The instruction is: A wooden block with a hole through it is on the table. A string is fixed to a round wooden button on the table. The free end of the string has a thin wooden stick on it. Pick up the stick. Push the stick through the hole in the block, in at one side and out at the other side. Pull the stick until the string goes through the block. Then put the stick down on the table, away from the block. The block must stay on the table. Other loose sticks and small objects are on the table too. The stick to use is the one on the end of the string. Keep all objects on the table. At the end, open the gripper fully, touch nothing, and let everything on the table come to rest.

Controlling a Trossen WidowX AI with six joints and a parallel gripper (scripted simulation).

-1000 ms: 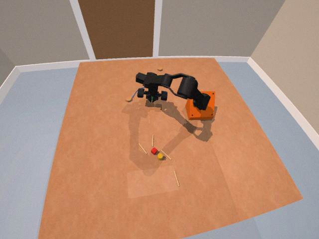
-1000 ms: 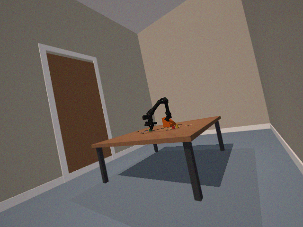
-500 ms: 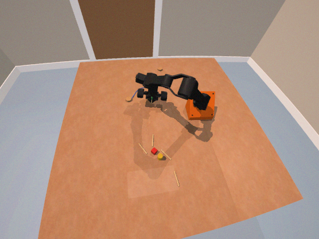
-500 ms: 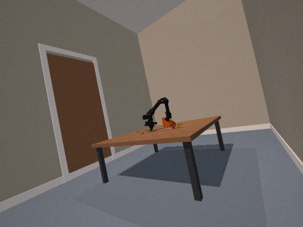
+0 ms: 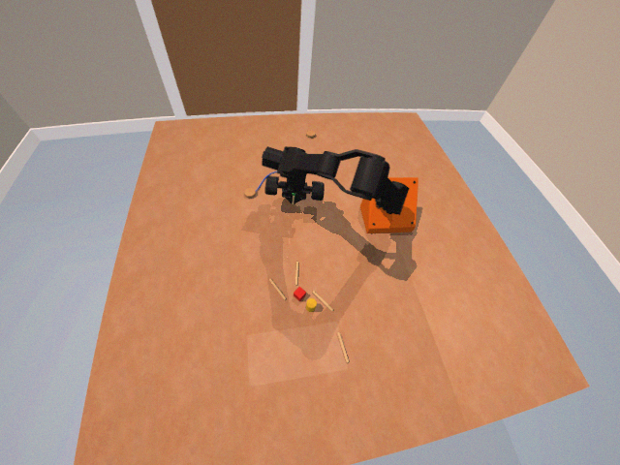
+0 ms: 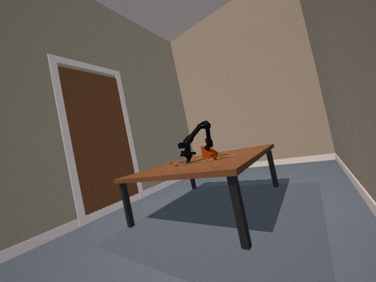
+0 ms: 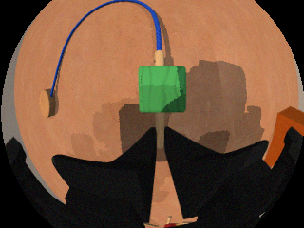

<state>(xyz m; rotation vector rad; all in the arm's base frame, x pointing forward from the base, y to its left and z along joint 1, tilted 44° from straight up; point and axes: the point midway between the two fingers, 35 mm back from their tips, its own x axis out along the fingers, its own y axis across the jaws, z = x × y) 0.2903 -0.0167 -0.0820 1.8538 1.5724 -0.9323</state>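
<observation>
The green block is 10 mm behind my gripper tip, 40 mm to the right of it and 10 mm above it. From my gripper tip the other things lie so: round wooden button: 150 mm ahead, 60 mm to the right; thin wooden stick: 10 mm behind, 40 mm to the right, 10 mm above; red cube: 10 mm ahead, 330 mm to the left.
</observation>
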